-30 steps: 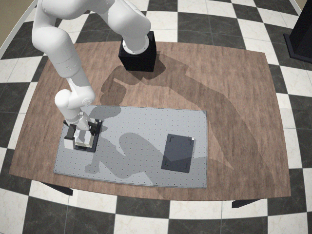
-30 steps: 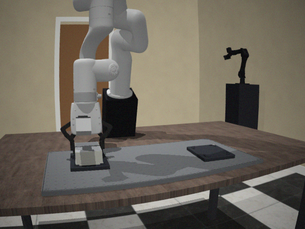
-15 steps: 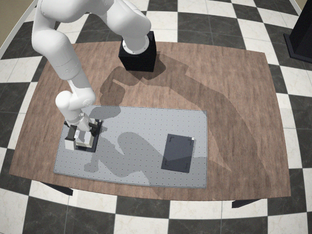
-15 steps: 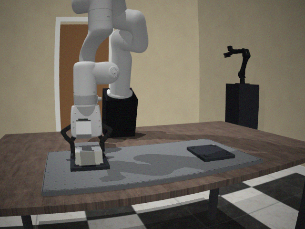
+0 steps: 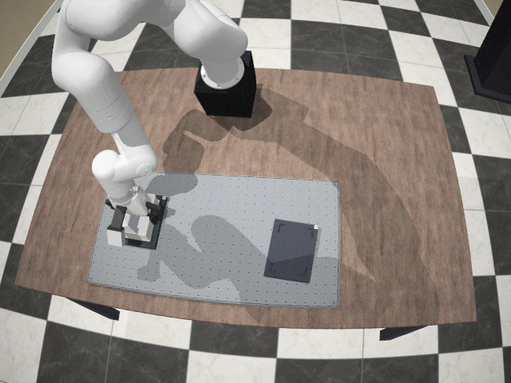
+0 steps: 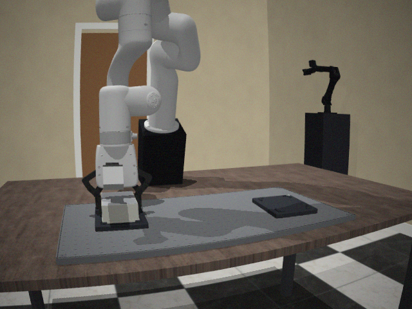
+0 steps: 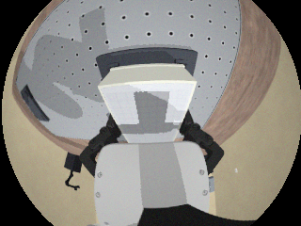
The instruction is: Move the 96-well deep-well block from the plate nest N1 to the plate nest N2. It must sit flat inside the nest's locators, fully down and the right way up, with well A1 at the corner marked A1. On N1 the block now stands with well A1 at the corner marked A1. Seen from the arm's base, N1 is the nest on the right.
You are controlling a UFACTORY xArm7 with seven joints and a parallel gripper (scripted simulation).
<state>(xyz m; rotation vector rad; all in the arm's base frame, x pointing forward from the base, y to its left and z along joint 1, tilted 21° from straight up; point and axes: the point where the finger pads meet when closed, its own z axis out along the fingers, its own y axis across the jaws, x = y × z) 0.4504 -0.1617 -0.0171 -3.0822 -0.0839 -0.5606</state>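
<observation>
Right now my hand is right at the 96-well deep-well block. Also, from my hand: plate nest N2: 430 mm to the left, 20 mm below, 10 mm ahead; plate nest N1: 20 mm below.
</observation>
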